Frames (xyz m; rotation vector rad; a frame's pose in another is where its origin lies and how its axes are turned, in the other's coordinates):
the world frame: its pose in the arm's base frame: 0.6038 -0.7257 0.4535 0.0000 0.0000 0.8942
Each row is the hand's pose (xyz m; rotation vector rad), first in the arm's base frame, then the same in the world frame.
Working: the arm's base frame: its pose in the world frame: 0.1878 0.9252 -0.4535 0.0000 0.0000 -0.8942

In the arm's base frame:
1: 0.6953 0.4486 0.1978 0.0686 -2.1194 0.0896
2: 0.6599 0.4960 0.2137 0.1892 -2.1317 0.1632
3: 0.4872 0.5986 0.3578 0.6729 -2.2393 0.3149
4: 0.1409 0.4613 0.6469 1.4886 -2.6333 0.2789
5: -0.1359 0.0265 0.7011 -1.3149 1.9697 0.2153
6: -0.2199 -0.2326 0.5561 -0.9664 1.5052 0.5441
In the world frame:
1: 0.9729 0.6639 -0.2557 -0.8667 -1.9685 -0.4382
2: 0.9877 0.7212 -0.2398 -0.7571 -2.0201 -0.3598
3: 0.9596 0.9201 -0.0957 -0.3587 -2.2930 -0.1357
4: 0.6357 1.1042 0.1934 0.1996 -2.9563 0.1795
5: 0.1233 1.0477 0.2476 -0.3341 2.3449 -0.2187
6: -0.1313 0.9510 0.1026 -0.2168 1.7444 -0.1044

